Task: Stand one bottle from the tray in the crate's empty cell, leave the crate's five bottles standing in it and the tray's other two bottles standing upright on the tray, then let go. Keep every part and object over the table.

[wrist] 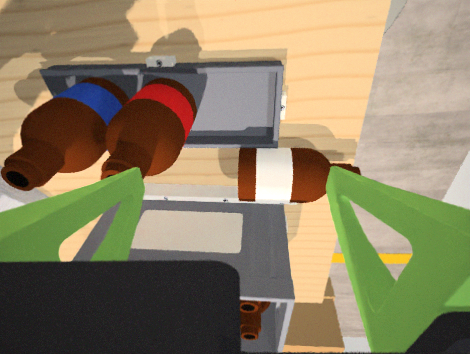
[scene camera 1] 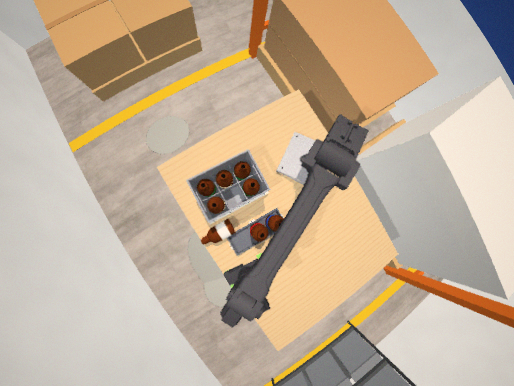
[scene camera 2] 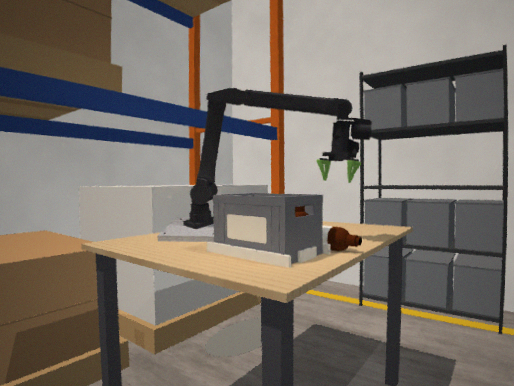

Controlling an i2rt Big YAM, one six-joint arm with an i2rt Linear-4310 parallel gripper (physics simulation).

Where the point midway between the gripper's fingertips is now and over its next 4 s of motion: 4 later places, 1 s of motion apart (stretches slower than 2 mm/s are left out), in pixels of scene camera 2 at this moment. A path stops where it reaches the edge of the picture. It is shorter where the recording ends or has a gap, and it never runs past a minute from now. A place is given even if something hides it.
The gripper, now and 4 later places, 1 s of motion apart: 336, 181; 333, 209; 343, 225; 345, 245; 352, 246
